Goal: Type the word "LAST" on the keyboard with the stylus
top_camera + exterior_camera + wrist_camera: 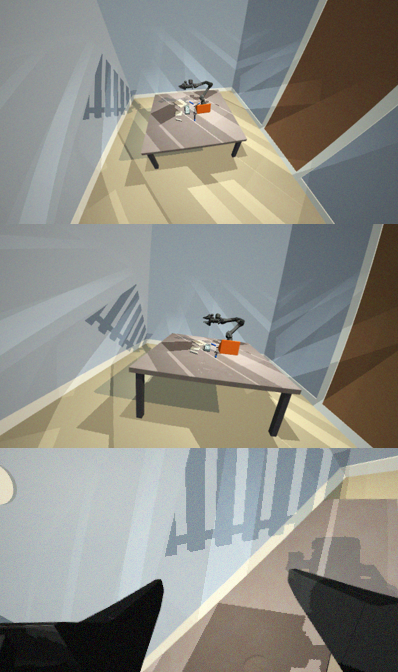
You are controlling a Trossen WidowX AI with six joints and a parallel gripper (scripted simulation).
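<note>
Right now the blue stylus is 320 mm below my gripper tip, 210 mm behind it and 10 mm to the left of it. From my gripper tip the other things lie so: pale sheet: 330 mm below, 20 mm to the right, 10 mm ahead.
</note>
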